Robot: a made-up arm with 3 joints. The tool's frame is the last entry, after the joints.
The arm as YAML. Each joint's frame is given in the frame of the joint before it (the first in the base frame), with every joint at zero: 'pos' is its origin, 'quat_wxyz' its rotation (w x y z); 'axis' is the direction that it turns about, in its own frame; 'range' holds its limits. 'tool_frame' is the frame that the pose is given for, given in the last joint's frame.
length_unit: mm
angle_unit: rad
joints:
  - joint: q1
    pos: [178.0, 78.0, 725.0]
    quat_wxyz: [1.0, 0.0, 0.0, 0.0]
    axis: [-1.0, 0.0, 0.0]
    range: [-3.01, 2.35]
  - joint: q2
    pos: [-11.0, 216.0, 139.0]
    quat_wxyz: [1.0, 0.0, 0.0, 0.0]
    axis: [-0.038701, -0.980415, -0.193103]
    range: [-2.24, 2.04]
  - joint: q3
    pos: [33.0, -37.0, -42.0]
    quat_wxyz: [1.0, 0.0, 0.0, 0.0]
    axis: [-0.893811, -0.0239, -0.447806]
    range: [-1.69, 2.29]
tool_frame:
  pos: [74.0, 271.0, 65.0]
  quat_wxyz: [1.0, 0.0, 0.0, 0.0]
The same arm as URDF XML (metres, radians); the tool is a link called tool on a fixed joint. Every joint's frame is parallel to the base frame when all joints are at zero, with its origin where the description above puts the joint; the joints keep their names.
<robot name="arm">
  <joint name="tool_joint" type="fixed">
    <parent link="link3"/>
    <child link="tool"/>
    <origin xyz="0.074 0.271 0.065" rpy="0 0 0"/>
  </joint>
  <joint name="q3" type="revolute">
    <parent link="link2"/>
    <child link="link3"/>
    <origin xyz="0.033 -0.037 -0.042" rpy="0 0 0"/>
    <axis xyz="-0.893811 -0.0239 -0.447806"/>
    <limit lower="-1.69" upper="2.29"/>
  </joint>
  <joint name="q2" type="revolute">
    <parent link="link1"/>
    <child link="link2"/>
    <origin xyz="-0.011 0.216 0.139" rpy="0 0 0"/>
    <axis xyz="-0.038701 -0.980415 -0.193103"/>
    <limit lower="-2.24" upper="2.04"/>
  </joint>
  <joint name="q1" type="revolute">
    <parent link="base_link"/>
    <child link="link1"/>
    <origin xyz="0.178 0.078 0.725" rpy="0 0 0"/>
    <axis xyz="-1 0 0"/>
    <limit lower="-3.01" upper="2.35"/>
  </joint>
  <link name="base_link"/>
  <link name="link1"/>
  <link name="link2"/>
  <link name="link3"/>
  <link name="tool"/>
</robot>

